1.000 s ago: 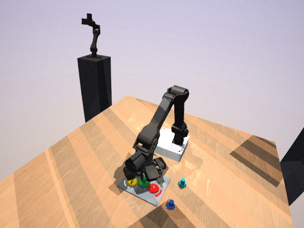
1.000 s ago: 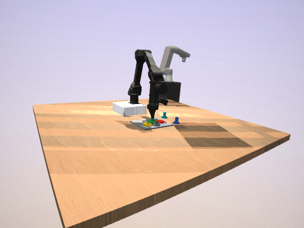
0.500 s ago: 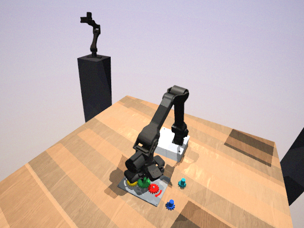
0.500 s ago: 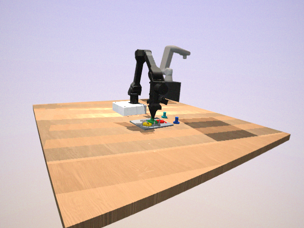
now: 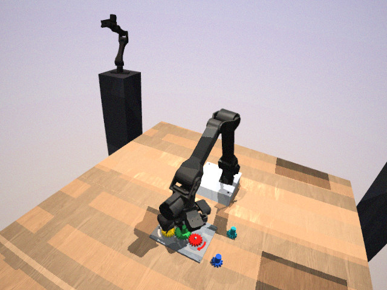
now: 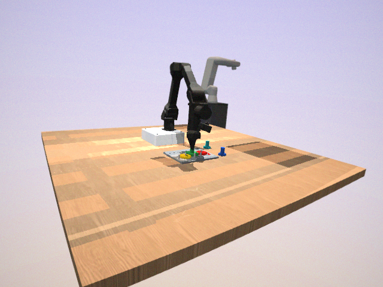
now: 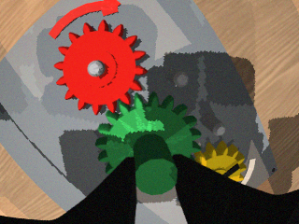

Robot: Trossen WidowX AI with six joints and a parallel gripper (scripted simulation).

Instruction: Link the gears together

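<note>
My gripper tip is now 1 cm above the green gear. Round my gripper tip: red gear 1 cm ahead, 5 cm to the left, 2 cm below; then yellow gear 2 cm ahead, 5 cm to the right, 2 cm below; then red arrow 2 cm ahead, 8 cm to the left, 3 cm below.
</note>
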